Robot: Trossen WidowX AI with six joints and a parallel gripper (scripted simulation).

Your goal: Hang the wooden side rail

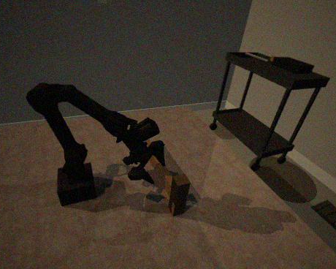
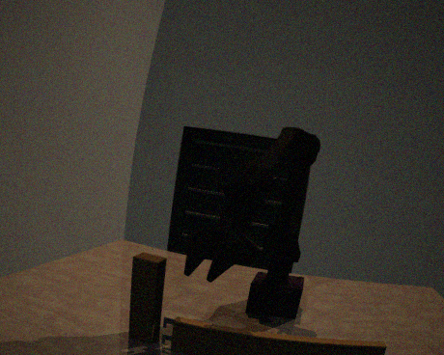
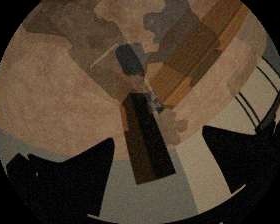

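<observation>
Right now the headboard post is 8 cm to the right of my gripper tip, 6 cm below it and 5 cm ahead of it.
</observation>
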